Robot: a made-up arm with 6 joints. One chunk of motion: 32 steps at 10 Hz.
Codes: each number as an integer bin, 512 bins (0 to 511) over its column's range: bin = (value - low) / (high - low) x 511, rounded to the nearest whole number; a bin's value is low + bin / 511 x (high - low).
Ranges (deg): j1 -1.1..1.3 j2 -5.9..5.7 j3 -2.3..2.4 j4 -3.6..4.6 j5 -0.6..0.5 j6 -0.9..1
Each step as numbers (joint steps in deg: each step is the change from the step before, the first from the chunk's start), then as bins.
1 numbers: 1.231 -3.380 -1.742 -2.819 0.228 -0.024
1 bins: 496 111 61 49 385 236
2 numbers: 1.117 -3.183 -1.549 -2.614 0.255 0.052
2 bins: 472 120 82 61 397 256
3 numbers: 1.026 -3.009 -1.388 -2.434 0.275 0.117
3 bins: 453 127 99 73 406 274
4 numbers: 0.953 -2.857 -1.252 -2.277 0.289 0.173
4 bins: 437 134 114 82 413 289
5 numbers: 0.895 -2.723 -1.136 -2.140 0.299 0.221
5 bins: 425 140 127 91 418 301
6 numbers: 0.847 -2.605 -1.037 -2.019 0.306 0.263
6 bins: 415 145 137 99 421 313
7 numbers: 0.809 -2.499 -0.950 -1.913 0.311 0.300
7 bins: 406 150 147 105 423 323
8 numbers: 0.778 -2.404 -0.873 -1.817 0.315 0.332
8 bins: 400 154 155 111 425 331
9 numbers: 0.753 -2.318 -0.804 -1.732 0.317 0.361
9 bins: 395 158 163 116 426 339
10 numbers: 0.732 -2.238 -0.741 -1.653 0.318 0.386
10 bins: 390 161 169 121 426 346
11 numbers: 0.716 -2.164 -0.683 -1.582 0.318 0.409
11 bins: 387 165 176 126 426 352
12 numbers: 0.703 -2.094 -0.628 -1.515 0.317 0.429
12 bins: 384 168 182 130 426 357
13 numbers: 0.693 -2.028 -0.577 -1.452 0.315 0.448
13 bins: 382 171 187 134 425 363
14 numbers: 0.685 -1.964 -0.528 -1.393 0.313 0.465
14 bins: 380 173 193 138 424 367
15 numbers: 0.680 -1.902 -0.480 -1.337 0.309 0.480
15 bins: 379 176 198 141 422 371
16 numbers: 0.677 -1.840 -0.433 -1.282 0.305 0.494
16 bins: 378 179 203 144 420 375
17 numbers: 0.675 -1.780 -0.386 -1.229 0.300 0.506
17 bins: 378 181 208 148 418 378
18 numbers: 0.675 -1.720 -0.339 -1.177 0.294 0.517
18 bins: 378 184 213 151 415 381
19 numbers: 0.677 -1.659 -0.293 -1.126 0.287 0.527
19 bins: 378 187 218 154 412 384
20 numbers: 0.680 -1.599 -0.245 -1.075 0.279 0.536
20 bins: 379 189 223 157 408 386
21 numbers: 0.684 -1.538 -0.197 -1.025 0.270 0.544
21 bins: 380 192 229 160 404 388
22 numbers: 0.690 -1.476 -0.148 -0.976 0.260 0.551
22 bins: 381 195 234 164 400 390
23 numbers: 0.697 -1.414 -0.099 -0.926 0.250 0.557
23 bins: 383 198 239 167 395 392
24 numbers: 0.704 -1.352 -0.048 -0.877 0.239 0.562
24 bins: 384 200 245 170 390 393
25 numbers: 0.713 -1.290 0.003 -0.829 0.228 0.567
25 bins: 386 203 250 173 385 395
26 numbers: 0.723 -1.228 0.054 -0.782 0.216 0.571
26 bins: 388 206 256 176 379 396
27 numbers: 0.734 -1.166 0.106 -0.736 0.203 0.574
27 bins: 390 209 262 178 373 396
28 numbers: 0.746 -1.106 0.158 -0.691 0.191 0.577
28 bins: 393 211 267 181 367 397
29 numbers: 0.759 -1.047 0.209 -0.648 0.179 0.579
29 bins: 396 214 273 184 362 398
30 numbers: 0.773 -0.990 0.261 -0.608 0.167 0.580
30 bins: 399 216 278 186 356 398
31 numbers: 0.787 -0.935 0.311 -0.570 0.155 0.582
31 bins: 402 219 284 189 351 399
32 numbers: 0.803 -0.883 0.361 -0.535 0.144 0.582
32 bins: 405 221 289 191 346 399
